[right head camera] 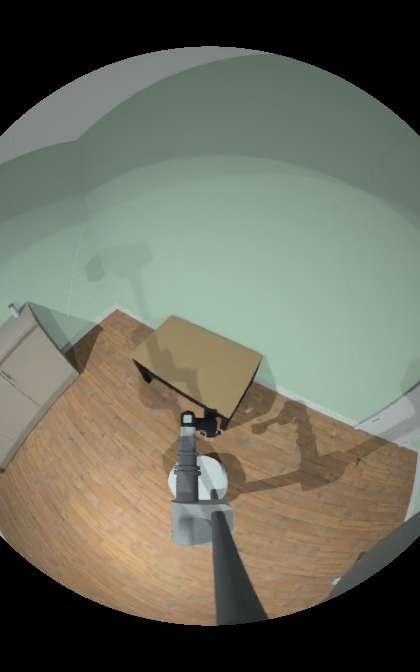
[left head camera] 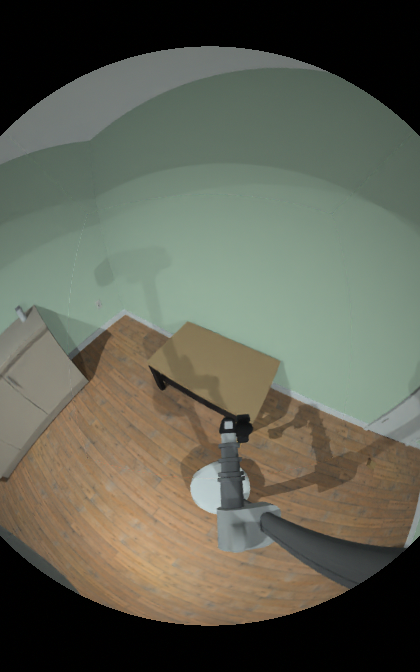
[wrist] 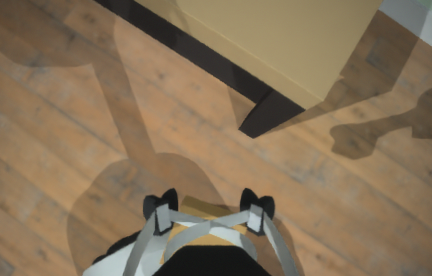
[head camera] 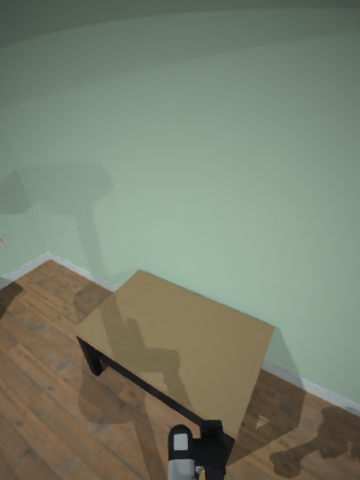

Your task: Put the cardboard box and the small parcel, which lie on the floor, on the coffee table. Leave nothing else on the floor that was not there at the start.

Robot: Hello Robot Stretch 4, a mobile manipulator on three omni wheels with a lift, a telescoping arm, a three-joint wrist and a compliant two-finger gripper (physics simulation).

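Places are measured from the robot's base along level axes (x back, y left, z down), in millimetres.
Where they show: gripper, fingertip midpoint: (wrist: 209, 203).
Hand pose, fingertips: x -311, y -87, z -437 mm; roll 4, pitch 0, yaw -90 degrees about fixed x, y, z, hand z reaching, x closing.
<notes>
After its pixels a point has its place.
The coffee table (head camera: 215, 345) {x -789, y -182, z -423 mm} (left head camera: 235, 360) (right head camera: 215, 360) (wrist: 300, 45) {x -482, y -186, z -423 mm} has a bare tan top and black legs and stands by the green wall. My gripper (head camera: 212, 450) (left head camera: 243, 428) (right head camera: 209, 425) (wrist: 209, 203) {x -311, y -87, z -437 mm} is shut on a tan box, which looks like the cardboard box (wrist: 197, 205) {x -313, y -77, z -466 mm}. In the wrist view its lower part is hidden by the gripper. The gripper is in front of the table's near right corner, with floor beneath it. A tiny tan-brown thing (left head camera: 369, 461) (right head camera: 360, 462) lies on the floor at the right; it may be the small parcel, but is too small to tell.
A beige cabinet (left head camera: 45, 390) (right head camera: 37, 385) stands at the left. The green wall (head camera: 200, 200) {x -1176, y -124, z -1012 mm} runs behind the table. A white door (left head camera: 400, 420) (right head camera: 392, 412) is at the right. My round white base (left head camera: 204, 487) (right head camera: 215, 475) is behind the gripper.
</notes>
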